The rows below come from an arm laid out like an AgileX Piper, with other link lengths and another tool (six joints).
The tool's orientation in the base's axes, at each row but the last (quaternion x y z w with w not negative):
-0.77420 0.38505 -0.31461 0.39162
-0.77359 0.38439 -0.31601 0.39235
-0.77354 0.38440 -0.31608 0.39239
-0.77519 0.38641 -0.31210 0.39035
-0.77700 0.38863 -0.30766 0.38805
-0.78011 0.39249 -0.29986 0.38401
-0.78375 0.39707 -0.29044 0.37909
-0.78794 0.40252 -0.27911 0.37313
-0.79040 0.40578 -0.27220 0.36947
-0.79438 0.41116 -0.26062 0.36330
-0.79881 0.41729 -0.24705 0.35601
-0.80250 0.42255 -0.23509 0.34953
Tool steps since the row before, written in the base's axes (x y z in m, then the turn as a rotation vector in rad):
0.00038 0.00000 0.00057 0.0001 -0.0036 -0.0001
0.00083 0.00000 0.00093 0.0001 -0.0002 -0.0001
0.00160 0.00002 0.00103 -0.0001 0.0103 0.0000
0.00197 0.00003 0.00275 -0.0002 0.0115 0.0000
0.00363 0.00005 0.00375 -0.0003 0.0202 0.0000
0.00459 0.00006 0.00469 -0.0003 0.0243 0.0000
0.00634 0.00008 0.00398 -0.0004 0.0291 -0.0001
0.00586 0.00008 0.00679 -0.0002 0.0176 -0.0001
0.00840 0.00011 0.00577 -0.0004 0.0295 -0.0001
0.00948 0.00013 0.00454 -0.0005 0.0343 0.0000
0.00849 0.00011 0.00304 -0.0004 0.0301 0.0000
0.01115 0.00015 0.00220 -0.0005 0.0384 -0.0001
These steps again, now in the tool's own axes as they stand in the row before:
0.00030 -0.00062 0.00002 0.0031 0.0015 -0.0012
0.00059 -0.00108 0.00020 0.0002 0.0001 0.0001
0.00098 -0.00144 0.00077 -0.0087 -0.0040 0.0037
0.00147 -0.00304 0.00018 -0.0098 -0.0045 0.0040
0.00247 -0.00450 0.00094 -0.0172 -0.0079 0.0071
0.00308 -0.00569 0.00109 -0.0206 -0.0095 0.0086
0.00382 -0.00586 0.00266 -0.0247 -0.0113 0.0103
0.00393 -0.00805 0.00053 -0.0149 -0.0068 0.0063
0.00505 -0.00839 0.00283 -0.0251 -0.0115 0.0105
0.00540 -0.00804 0.00408 -0.0292 -0.0134 0.0121
0.00470 -0.00657 0.00402 -0.0256 -0.0118 0.0106
0.00599 -0.00746 0.00614 -0.0326 -0.0150 0.0136

